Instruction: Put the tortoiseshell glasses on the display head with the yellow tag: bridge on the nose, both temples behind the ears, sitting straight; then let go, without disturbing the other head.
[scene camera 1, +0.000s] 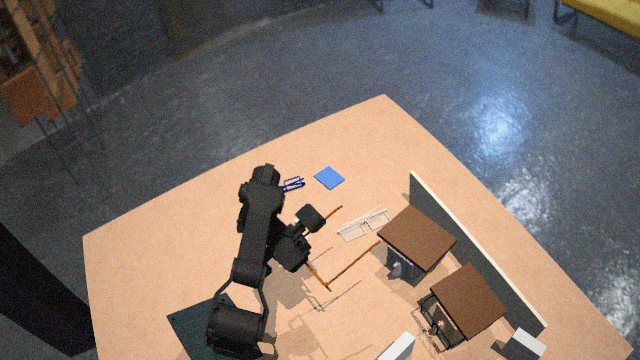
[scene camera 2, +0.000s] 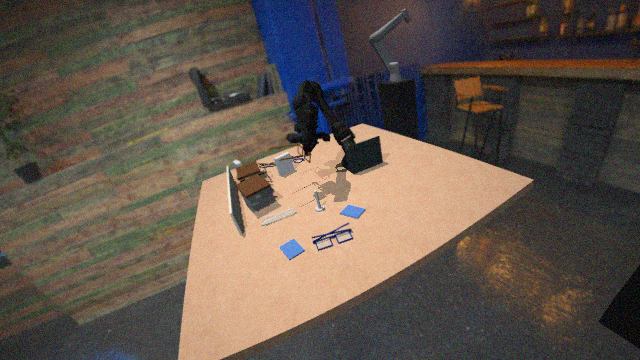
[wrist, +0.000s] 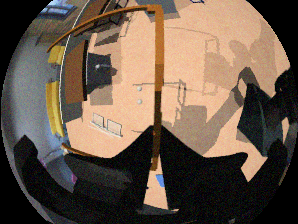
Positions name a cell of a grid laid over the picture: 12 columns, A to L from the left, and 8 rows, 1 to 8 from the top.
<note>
In view: my gripper (scene camera 1: F6), a display head (scene camera 1: I7) and a display head (scene camera 1: H6).
My gripper shows as well in the wrist view (wrist: G5).
</note>
